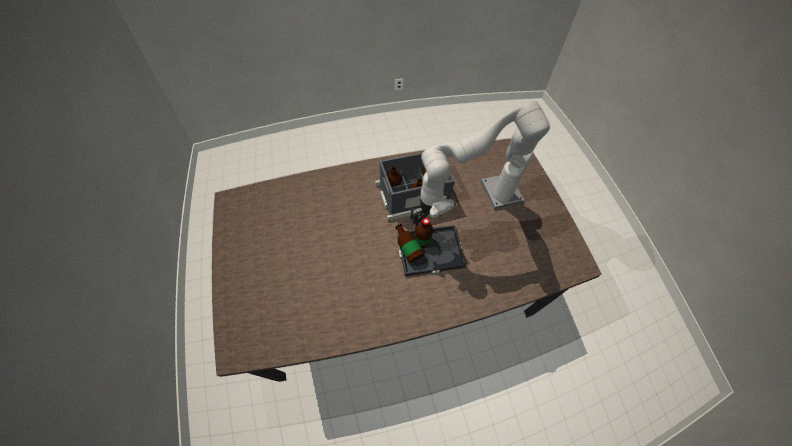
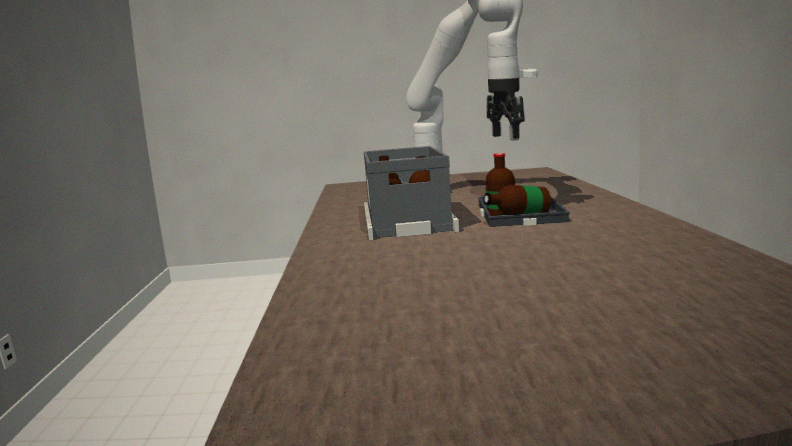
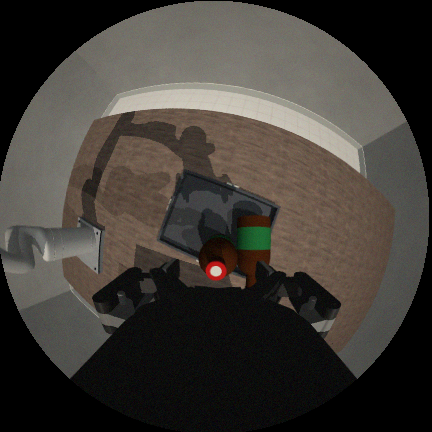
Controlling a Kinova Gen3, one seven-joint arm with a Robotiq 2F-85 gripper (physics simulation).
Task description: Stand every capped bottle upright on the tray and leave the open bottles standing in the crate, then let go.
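Places are measured from the arm's base along level axes (x left, y up, z ahead), in millimetres.
Where they show: gripper, between the fingertips: (image 1: 428, 219) (image 2: 505, 138) (image 3: 217, 268); arm's base, origin of its link: (image 1: 501, 194) (image 3: 88, 239).
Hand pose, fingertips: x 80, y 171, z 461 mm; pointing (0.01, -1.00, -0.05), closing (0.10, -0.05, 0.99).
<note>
Each offset is from my fingertips to the top centre of the thing. Level surfaces: height alone.
A brown bottle with a red cap {dx -17, dy -37, dz -2 mm} (image 1: 424, 229) (image 2: 499, 180) (image 3: 218, 255) stands upright at the tray's crate-side edge. A second brown bottle with a green label {dx -11, dy -105, dz +72 mm} (image 1: 410, 247) (image 2: 533, 199) (image 3: 254, 239) lies on its side across the tray {dx +41, dy -172, dz -16 mm} (image 1: 443, 260) (image 2: 554, 219) (image 3: 192, 200), close beside it, neck over the rim; no red cap shows on its mouth. My gripper (image 1: 418, 216) (image 2: 506, 136) is open and empty, pointing down a little above the red cap. Brown bottles (image 1: 394, 177) (image 2: 420, 176) are in the grey crate {dx -247, dy -22, dz -72 mm} (image 1: 396, 200) (image 2: 410, 202), partly hidden; I see no red caps there.
The crate has inner dividers and stands behind the tray, with white brackets (image 1: 400, 216) (image 2: 413, 228) around its base. The arm passes over part of it. The robot's base plate (image 1: 488, 191) (image 3: 92, 252) is on the wooden table {dy -197 mm} (image 1: 299, 260) (image 2: 498, 321) (image 3: 310, 200).
</note>
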